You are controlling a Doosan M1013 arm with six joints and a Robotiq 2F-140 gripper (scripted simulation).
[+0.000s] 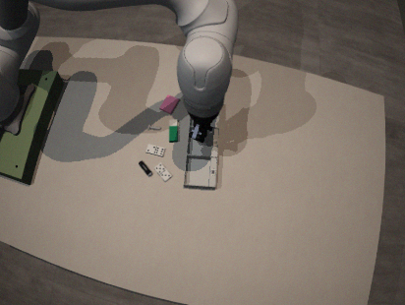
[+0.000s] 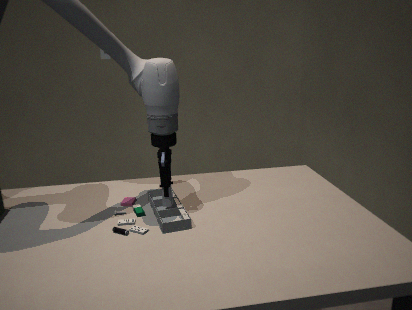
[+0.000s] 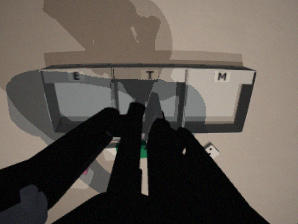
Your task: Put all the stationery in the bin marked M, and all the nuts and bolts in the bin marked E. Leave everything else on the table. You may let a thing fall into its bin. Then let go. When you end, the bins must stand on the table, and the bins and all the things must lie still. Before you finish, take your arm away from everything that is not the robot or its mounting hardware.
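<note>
Right now the grey three-compartment bin row is 40 mm below my hand and 10 mm to the right of it. Also, from my hand: pink pad 120 mm behind, 100 mm to the left, 50 mm below; then green eraser 90 mm behind, 50 mm below, 20 mm to the left; then grey bolt 150 mm behind, 50 mm below, 20 mm to the left.
</note>
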